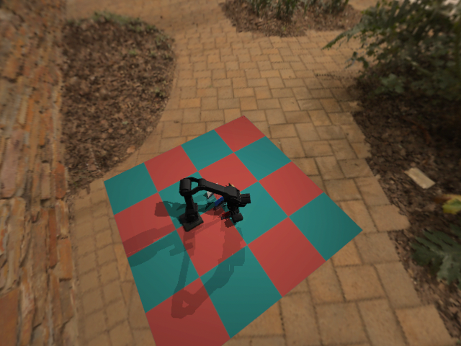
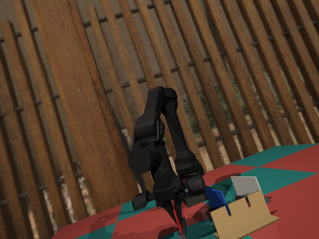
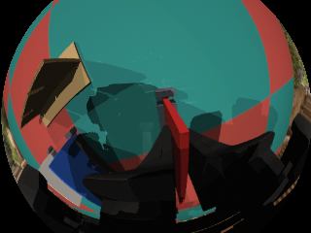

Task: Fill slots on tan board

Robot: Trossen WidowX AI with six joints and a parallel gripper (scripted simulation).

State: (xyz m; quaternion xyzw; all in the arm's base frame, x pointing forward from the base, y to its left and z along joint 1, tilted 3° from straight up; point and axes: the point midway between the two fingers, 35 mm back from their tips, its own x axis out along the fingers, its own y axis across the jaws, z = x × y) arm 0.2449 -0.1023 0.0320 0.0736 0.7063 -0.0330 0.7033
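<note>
The tan board lies 13 cm to the left of my gripper tip and 9 cm ahead of it. Also, from my gripper tip: blue board (11 cm to the left, 3 cm behind); red board (3 cm behind); grey board (21 cm to the left, 4 cm behind).
</note>
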